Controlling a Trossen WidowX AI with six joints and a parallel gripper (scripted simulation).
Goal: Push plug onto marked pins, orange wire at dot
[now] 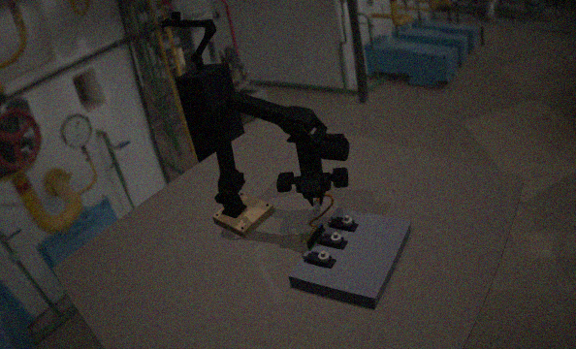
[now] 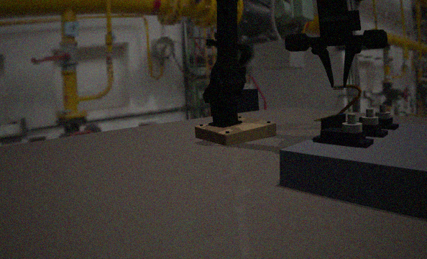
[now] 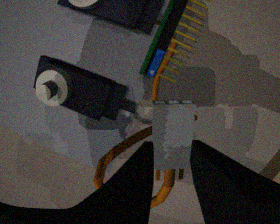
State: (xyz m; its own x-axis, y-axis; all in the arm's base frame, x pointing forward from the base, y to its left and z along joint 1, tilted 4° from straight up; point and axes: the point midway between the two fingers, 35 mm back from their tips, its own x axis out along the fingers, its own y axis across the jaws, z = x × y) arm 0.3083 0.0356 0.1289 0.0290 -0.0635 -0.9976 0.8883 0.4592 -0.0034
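The blue band is 2 cm ahead of my gripper tip, 3 cm to the right of it and 4 cm below it. Round my gripper tip: holder block (18 cm ahead, 5 cm to the right, 9 cm below).
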